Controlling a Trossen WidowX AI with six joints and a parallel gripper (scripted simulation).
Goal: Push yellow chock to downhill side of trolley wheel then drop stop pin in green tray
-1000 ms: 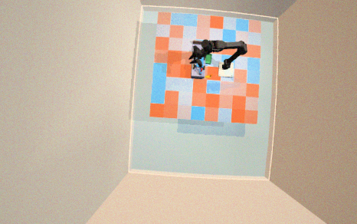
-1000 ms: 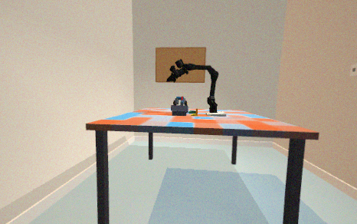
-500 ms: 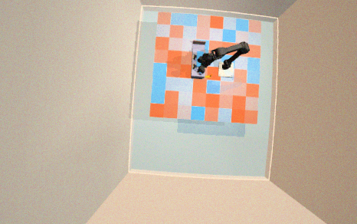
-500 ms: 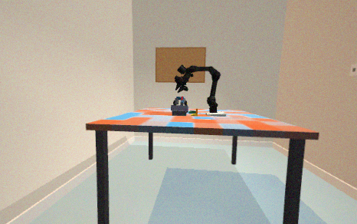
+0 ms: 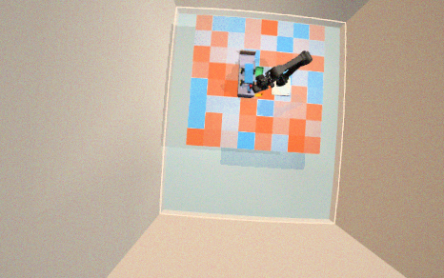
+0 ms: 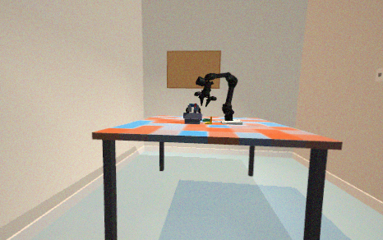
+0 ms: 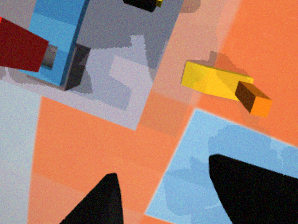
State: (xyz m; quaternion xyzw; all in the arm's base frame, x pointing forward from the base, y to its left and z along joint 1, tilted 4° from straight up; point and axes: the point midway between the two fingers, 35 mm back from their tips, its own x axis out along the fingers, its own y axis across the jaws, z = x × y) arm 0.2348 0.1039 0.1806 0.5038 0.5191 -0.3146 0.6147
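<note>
Now: gripper tip 50 mm past the yellow chock, 10 mm to the left of it and 130 mm above it. Also, from my gripper tip: blue trolley (70 mm ahead, 150 mm to the right, 30 mm below); then grey ramp (70 mm ahead, 160 mm to the right, 100 mm below); then red-headed stop pin (70 mm ahead, 40 mm to the right, 10 mm below).
</note>
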